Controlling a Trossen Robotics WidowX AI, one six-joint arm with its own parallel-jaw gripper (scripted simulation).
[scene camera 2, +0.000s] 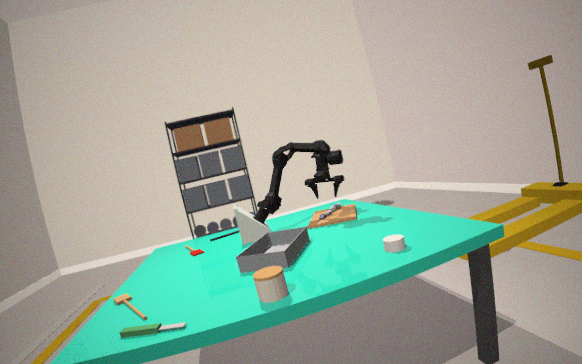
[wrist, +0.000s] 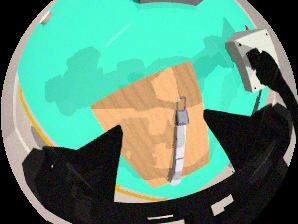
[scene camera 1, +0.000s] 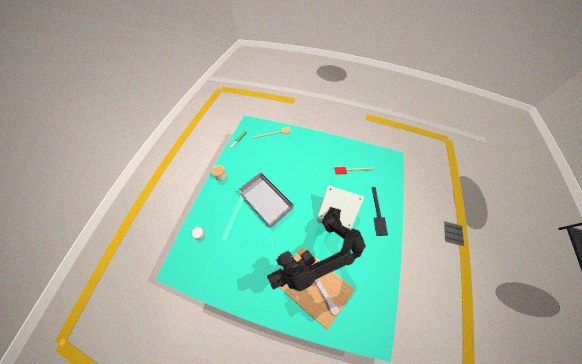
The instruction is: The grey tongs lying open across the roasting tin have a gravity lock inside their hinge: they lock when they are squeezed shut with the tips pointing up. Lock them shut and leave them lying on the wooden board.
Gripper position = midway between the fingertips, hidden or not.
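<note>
My gripper [wrist: 164, 121] is open and holds nothing. There is a cork-topped jar [scene camera 2: 270, 283] in the scene, though in the wrist view the jar is out of frame. And there is a wooden board [wrist: 146, 109] as well.
</note>
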